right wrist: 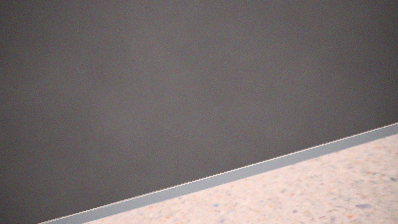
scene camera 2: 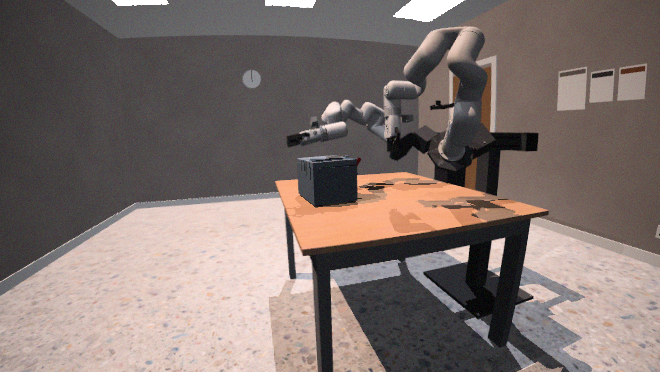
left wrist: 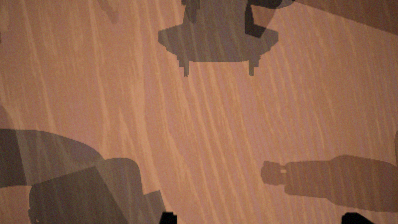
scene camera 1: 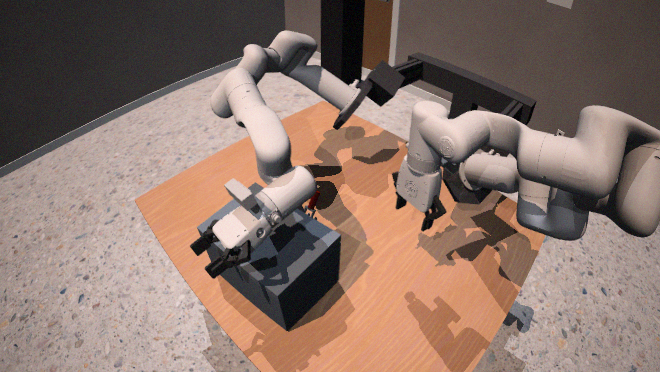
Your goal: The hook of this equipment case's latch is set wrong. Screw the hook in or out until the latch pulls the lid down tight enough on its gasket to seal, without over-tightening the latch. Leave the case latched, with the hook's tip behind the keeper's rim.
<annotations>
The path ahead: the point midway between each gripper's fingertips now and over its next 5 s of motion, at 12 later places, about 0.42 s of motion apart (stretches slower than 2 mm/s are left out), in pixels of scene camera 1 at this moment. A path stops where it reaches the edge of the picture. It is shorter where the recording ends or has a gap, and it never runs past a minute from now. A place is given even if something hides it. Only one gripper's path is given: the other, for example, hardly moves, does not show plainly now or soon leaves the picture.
The right gripper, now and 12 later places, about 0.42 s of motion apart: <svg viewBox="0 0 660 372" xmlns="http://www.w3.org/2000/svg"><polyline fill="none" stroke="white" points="200,262 213,254 249,228 281,198 296,184 297,185 295,196 295,197 295,197 295,197 297,198 298,202 299,202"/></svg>
</annotations>
